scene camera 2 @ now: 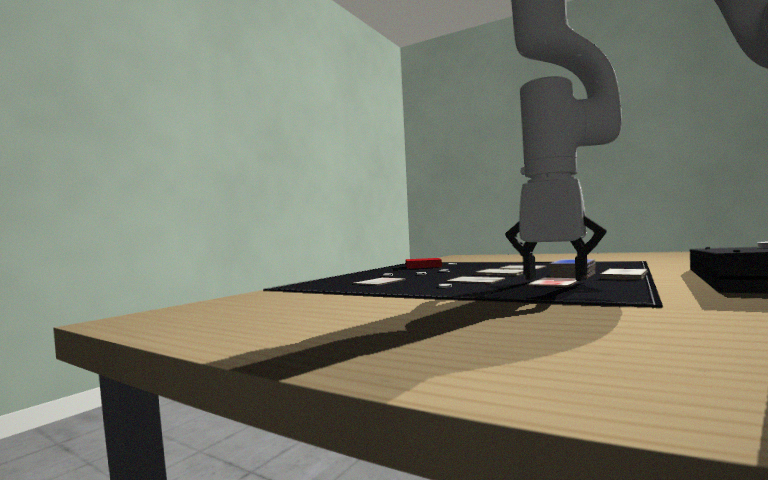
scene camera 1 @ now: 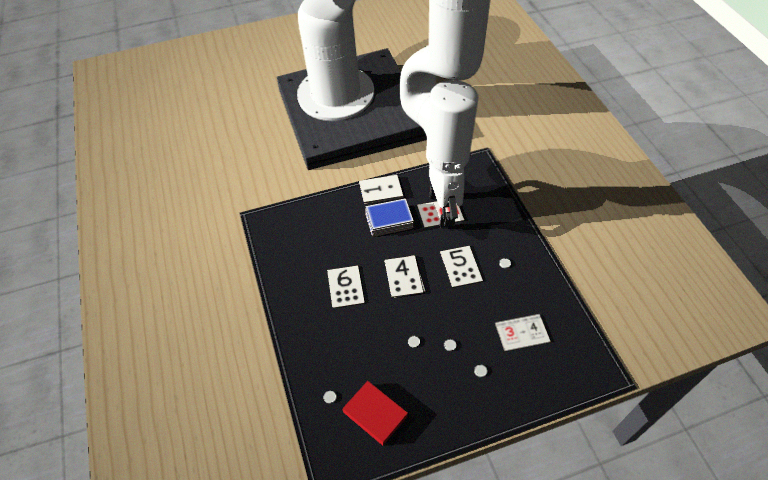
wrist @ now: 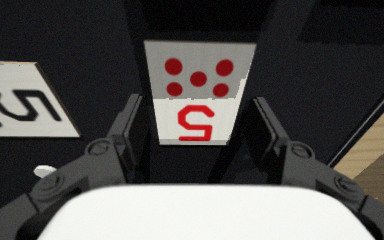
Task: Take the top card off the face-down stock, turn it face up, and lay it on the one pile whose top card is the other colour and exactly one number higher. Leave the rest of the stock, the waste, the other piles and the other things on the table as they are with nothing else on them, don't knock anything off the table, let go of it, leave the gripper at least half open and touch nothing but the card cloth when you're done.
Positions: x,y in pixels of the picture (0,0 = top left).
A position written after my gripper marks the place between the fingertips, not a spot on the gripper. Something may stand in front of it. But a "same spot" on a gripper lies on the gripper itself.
my gripper: scene camera 2 554,279; scene camera 1; wrist
same spot on my gripper: [wrist: 101,165] = [scene camera 1: 443,211]
same spot on black card cloth: [wrist: 313,70] = [scene camera 2: 607,282]
